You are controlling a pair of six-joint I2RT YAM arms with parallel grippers.
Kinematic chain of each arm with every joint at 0, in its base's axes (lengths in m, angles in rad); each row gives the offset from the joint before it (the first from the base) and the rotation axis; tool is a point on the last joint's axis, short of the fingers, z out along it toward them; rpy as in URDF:
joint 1: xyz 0 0 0.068 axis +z
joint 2: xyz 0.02 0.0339 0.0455 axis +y
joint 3: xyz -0.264 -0.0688 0 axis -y
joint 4: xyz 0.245 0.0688 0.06 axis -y
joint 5: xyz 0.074 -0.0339 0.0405 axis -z
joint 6: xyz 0.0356 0 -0.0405 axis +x
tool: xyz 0 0 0 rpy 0 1.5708 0
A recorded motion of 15 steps. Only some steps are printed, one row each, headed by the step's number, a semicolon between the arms.
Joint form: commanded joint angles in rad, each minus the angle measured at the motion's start. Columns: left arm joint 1, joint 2, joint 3, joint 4, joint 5, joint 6; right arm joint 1, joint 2, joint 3, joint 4, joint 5, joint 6.
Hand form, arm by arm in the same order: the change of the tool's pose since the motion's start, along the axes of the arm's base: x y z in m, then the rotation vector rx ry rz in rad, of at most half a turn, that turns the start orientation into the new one. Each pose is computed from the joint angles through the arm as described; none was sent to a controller.
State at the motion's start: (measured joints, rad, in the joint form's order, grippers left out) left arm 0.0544 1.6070 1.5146 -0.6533 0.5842 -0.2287; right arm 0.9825 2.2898 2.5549 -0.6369 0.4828 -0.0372
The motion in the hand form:
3: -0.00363 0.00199 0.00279 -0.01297 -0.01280 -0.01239; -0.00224 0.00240 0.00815 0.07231 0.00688 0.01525
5: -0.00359 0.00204 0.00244 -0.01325 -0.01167 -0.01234; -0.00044 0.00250 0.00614 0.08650 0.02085 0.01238
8: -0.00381 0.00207 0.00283 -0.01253 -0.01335 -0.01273; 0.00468 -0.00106 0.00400 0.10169 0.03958 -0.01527
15: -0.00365 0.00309 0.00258 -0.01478 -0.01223 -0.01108; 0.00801 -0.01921 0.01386 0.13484 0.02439 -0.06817
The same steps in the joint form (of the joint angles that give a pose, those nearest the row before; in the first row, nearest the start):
3: 0.0083 -0.0141 -0.0076 0.0029 0.0245 0.0046; 0.0046 0.0172 0.0524 0.0013 -0.0258 0.0440
5: 0.0084 -0.0138 -0.0083 0.0028 0.0247 0.0045; 0.0014 0.0207 0.0520 0.0003 -0.0331 0.0642
8: 0.0085 -0.0148 -0.0081 0.0029 0.0247 0.0055; -0.0104 0.0219 0.0500 -0.0093 -0.0272 0.0960
15: 0.0116 -0.0139 -0.0081 0.0029 0.0272 0.0047; -0.0346 -0.0626 -0.0668 0.0476 -0.0016 0.1156

